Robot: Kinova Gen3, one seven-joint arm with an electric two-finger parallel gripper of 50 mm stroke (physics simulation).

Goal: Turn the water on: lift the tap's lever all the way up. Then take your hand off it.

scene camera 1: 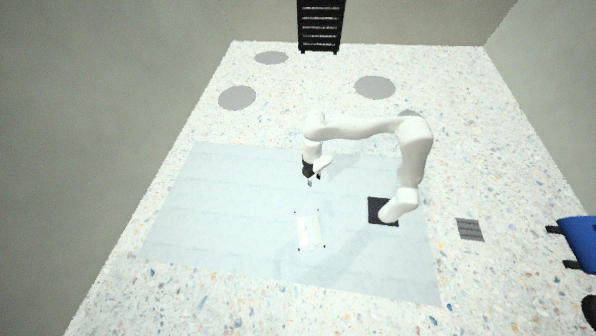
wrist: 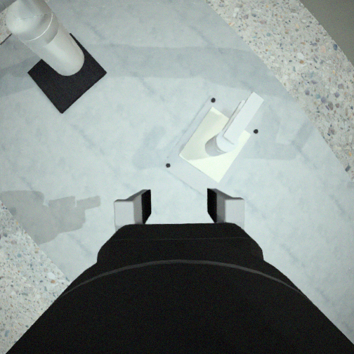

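The tap is white and stands on a cream rectangular plate. In the wrist view its lever is a long white bar pointing to the upper right, and a second white piece shows partly behind it. In the scene view the tap is pale and blurred against the plate, and the lever's tilt cannot be told. My gripper is open and empty. It is apart from the tap, above the pale blue surface. In the wrist view the tap lies ahead of the fingers and to the right.
Small black dots mark the corners around the plate. My arm's base stands on a black square on the same pale blue marbled surface. A black slatted rack stands at the far edge, and a blue object is at the right.
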